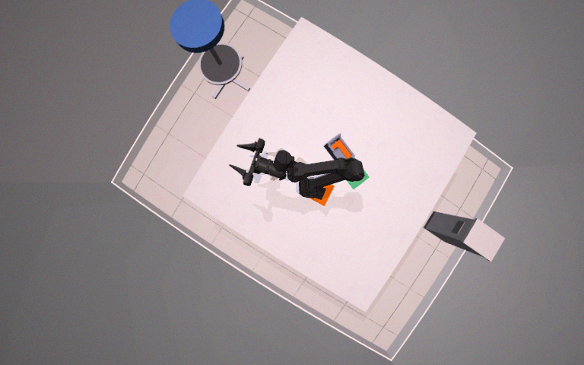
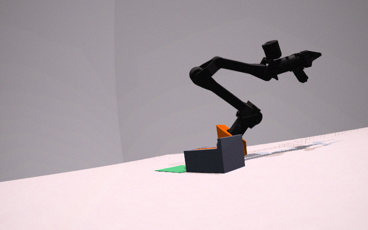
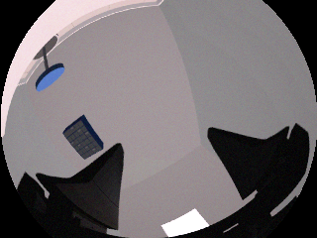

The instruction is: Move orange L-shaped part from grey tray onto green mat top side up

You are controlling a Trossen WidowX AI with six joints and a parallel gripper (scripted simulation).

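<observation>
Now: the orange L-shaped part 27 cm ahead of my gripper tip, 42 cm to the right of it and 30 cm below it. From my gripper tip the other things lie so: green mat: 19 cm ahead, 56 cm to the right, 36 cm below.
</observation>
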